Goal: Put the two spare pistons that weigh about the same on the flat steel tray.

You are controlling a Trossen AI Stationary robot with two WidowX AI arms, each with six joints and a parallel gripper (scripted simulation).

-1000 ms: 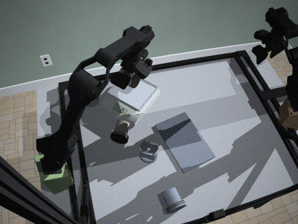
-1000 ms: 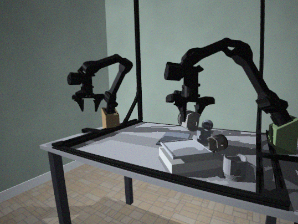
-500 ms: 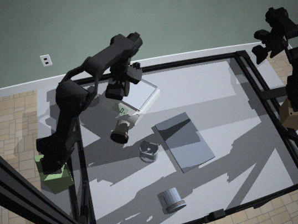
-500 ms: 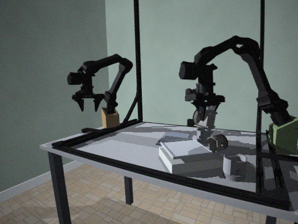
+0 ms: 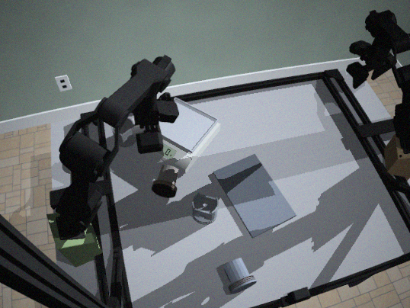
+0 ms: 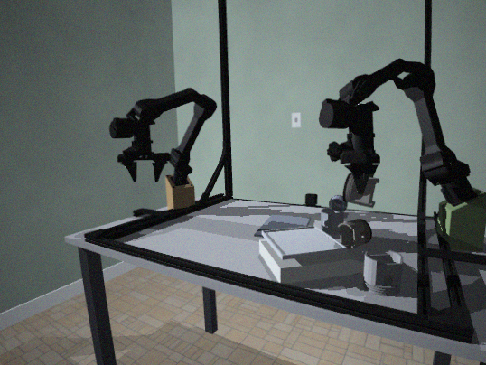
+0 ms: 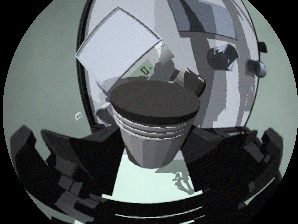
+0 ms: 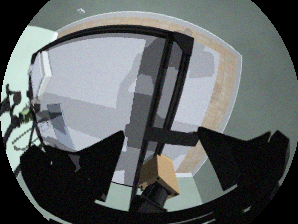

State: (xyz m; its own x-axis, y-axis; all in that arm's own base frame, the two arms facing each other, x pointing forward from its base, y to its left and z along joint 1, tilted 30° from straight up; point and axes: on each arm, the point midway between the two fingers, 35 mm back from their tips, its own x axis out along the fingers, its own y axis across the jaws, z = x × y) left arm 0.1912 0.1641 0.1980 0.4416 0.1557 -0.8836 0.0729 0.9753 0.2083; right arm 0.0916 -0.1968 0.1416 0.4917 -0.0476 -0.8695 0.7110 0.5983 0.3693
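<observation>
Now: left hand 16 cm past the flat steel tray, 27 cm to the left of it and 20 cm above it. Also, from my left hand: white scale: 10 cm ahead, 12 cm to the right, 15 cm below.
</observation>
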